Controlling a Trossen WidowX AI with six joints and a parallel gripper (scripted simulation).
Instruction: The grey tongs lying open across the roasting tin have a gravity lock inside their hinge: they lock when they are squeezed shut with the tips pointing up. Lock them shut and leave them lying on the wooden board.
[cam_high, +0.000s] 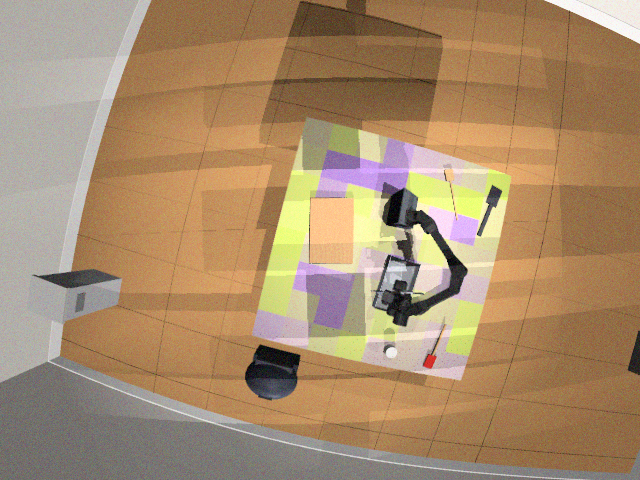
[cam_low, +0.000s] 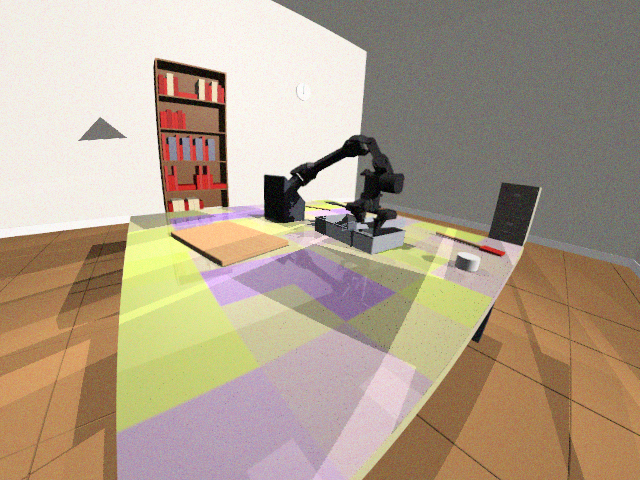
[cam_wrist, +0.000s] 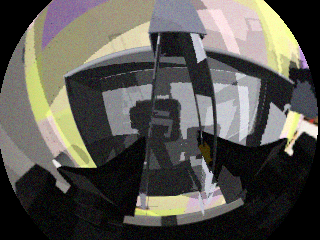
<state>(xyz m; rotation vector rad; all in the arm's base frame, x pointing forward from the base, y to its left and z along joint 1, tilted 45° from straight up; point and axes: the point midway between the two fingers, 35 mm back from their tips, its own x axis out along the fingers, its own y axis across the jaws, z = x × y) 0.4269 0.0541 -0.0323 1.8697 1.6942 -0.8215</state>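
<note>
My gripper tip is now 6 cm past the roasting tin and 2 cm to the right of it. The rest, counted from my gripper tip: red spatula: 31 cm ahead, 32 cm to the left, 2 cm below; wooden board: 31 cm behind, 38 cm to the right, 2 cm below; white cup: 33 cm ahead, 5 cm to the left, 1 cm below.
</note>
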